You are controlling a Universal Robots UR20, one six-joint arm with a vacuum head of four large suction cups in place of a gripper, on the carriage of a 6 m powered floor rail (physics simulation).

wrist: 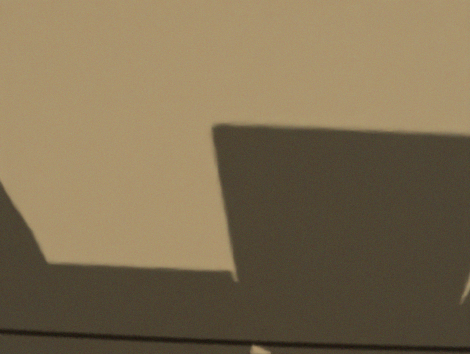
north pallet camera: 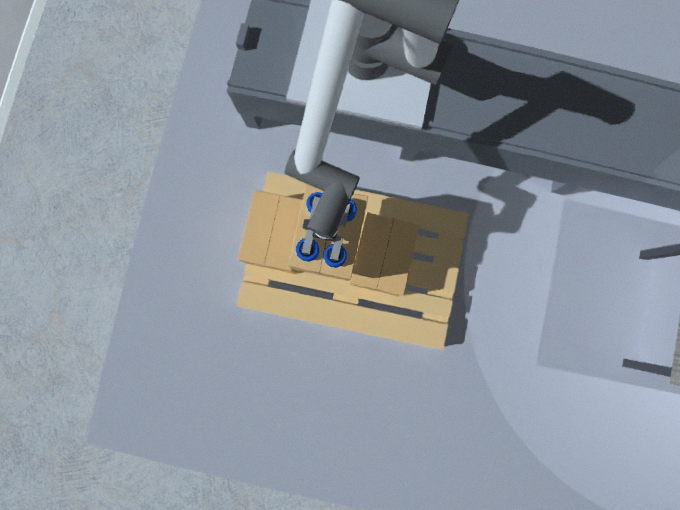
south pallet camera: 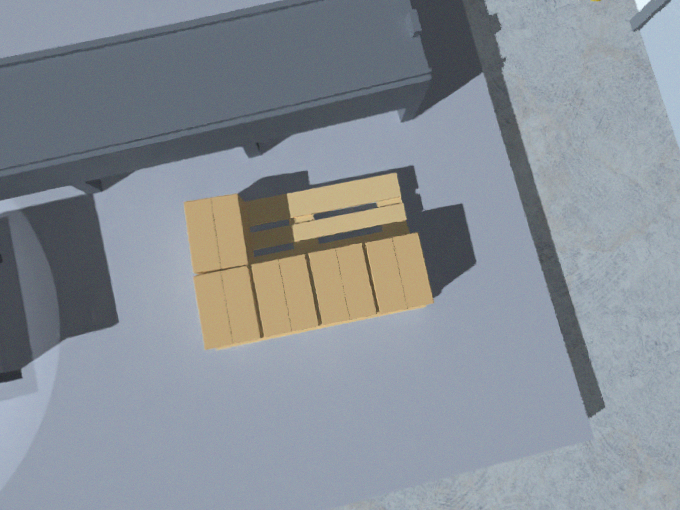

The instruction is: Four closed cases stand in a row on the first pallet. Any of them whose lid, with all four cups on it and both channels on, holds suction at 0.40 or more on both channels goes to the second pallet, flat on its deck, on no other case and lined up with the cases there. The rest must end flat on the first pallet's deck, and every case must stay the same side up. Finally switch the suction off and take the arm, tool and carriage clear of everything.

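Places are measured from the arm's base along level axes (x down, y right, z back), in millimetres.
Pixels of known places: hand at its tool point: [wrist: 235, 252].
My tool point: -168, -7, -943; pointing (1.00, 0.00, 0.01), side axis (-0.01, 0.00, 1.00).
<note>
For each thing: its top centre in the pictures, then the offset to it from my tool point, as dx, dy, dz.
- middle case at its top centre: [wrist: 235, 348] [north pallet camera: 328, 230] -23, -8, +1
- left case at its top centre: [north pallet camera: 272, 229] +346, +300, -5
- right case at its top centre: [north pallet camera: 385, 253] +346, -305, -2
My suction head [north pallet camera: 327, 229] has its four blue cups on the lid of the middle case [north pallet camera: 355, 225] [wrist: 125, 125]. That case looks raised a little and level: it shows larger than its neighbours, overlaps the left case [north pallet camera: 257, 230] and shades the right case [north pallet camera: 378, 266]. Both neighbours lie flat on the first pallet [north pallet camera: 340, 318]. The cup lips do not show in the wrist view; the lid and its seam do. On the second pallet [south pallet camera: 346, 189], a row of cases [south pallet camera: 226, 310] [south pallet camera: 285, 296] [south pallet camera: 341, 282] [south pallet camera: 399, 271] runs along the near side, and another case [south pallet camera: 215, 233] lies behind its left end.
The floor rail [north pallet camera: 263, 60] [south pallet camera: 219, 82] runs behind both pallets. The carriage [north pallet camera: 378, 104] stands near the rail's left end in the north view, behind the first pallet. Dark bars [north pallet camera: 650, 366] show at that view's right edge.
</note>
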